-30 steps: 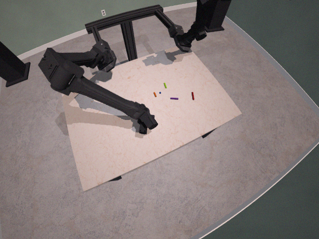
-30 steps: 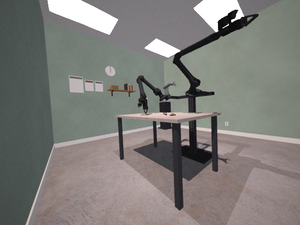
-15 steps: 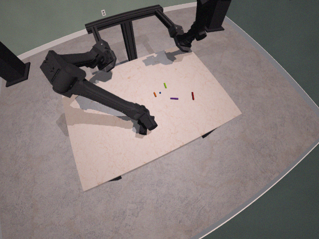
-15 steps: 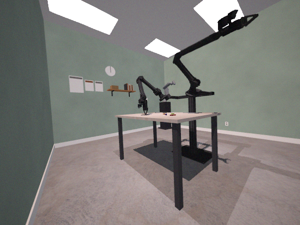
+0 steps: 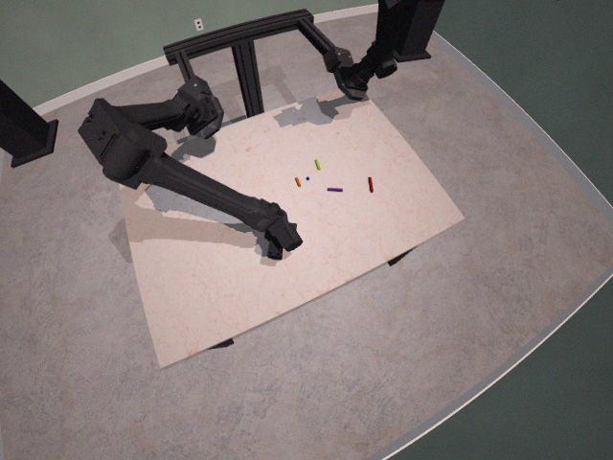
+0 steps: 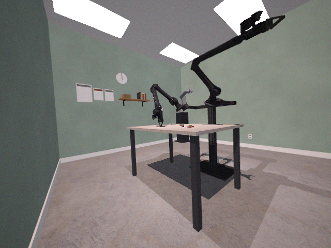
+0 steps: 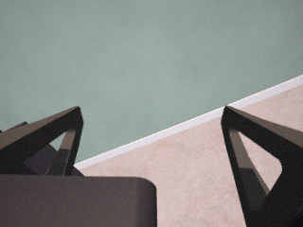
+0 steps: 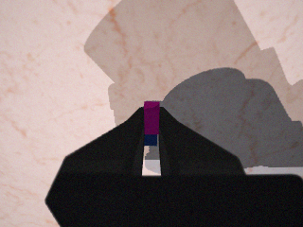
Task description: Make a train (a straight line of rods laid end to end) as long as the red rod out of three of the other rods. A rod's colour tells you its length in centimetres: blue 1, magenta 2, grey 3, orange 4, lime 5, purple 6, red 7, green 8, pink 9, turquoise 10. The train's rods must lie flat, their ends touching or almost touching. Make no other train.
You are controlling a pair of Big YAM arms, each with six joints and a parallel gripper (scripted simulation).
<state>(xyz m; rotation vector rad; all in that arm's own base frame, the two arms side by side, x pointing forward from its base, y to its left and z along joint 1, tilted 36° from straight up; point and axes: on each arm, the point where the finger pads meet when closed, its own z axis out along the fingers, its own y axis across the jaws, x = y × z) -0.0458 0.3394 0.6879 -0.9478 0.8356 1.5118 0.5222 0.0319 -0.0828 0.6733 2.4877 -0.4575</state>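
The magenta rod is right at my right hand. Also, from my right hand: purple rod (270 mm to the left, 140 mm behind, 10 mm below); orange rod (220 mm behind, 140 mm to the left, 10 mm below); lime rod (280 mm behind, 240 mm to the left, 10 mm below).
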